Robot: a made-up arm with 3 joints. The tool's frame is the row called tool. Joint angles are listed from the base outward. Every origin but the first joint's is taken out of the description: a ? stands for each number. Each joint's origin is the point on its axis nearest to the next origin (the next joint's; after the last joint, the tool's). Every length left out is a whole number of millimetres.
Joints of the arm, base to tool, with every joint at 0 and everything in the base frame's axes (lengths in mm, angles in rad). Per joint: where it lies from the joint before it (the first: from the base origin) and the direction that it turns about. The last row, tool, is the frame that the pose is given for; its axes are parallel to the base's.
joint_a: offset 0 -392 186 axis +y
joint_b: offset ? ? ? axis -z
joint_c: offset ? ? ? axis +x
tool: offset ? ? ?
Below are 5 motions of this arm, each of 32 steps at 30 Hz.
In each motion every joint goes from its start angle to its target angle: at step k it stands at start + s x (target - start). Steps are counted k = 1, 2, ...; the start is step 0. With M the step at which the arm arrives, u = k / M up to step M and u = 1 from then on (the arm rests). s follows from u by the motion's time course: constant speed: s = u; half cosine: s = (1 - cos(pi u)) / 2; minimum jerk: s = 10 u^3 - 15 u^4 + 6 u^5.
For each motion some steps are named. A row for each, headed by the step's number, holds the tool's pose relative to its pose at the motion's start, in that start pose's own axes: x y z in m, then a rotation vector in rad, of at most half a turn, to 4 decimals.
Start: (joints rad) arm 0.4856 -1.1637 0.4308
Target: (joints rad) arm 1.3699 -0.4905 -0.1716
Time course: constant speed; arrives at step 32
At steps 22, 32:
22: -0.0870 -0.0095 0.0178 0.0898 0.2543 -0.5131
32: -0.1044 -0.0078 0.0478 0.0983 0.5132 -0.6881

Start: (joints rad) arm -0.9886 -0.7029 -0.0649
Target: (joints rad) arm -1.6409 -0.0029 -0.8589
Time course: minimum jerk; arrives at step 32
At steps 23, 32:
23: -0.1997 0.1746 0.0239 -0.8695 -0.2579 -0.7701
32: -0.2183 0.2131 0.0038 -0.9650 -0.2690 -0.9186

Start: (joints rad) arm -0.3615 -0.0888 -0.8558
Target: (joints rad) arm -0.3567 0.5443 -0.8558
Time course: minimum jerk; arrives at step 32
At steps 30, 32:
30: -0.1161 0.0529 0.0627 -0.0011 0.4801 -0.4106
32: -0.1163 0.0531 0.0629 -0.0011 0.4812 -0.4115

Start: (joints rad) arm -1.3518 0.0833 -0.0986
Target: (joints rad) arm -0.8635 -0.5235 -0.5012
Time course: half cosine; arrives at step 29
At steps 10, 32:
10: 0.0625 -0.0084 0.0295 -0.1070 0.1041 0.1790
32: 0.2445 0.0204 0.0415 -0.2744 0.2874 0.7129

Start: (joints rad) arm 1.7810 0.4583 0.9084
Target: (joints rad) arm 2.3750 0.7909 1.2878
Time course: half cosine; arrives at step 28
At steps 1, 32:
1: -0.0002 0.0004 0.0000 0.0004 0.0002 -0.0020
32: -0.0180 0.1329 -0.0170 0.0198 -0.0666 -0.5749

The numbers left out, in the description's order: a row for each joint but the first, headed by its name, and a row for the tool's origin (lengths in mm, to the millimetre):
joint_b: -63 0 136
joint_c: -67 -99 0
tool: 0 -160 -22

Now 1 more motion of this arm.
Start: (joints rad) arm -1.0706 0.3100 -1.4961
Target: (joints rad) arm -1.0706 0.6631 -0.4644
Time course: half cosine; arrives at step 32
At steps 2, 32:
2: -0.0005 0.0002 -0.0014 0.0099 0.0034 -0.0003
32: -0.0830 0.0996 -0.0880 1.0206 0.3066 -0.2055

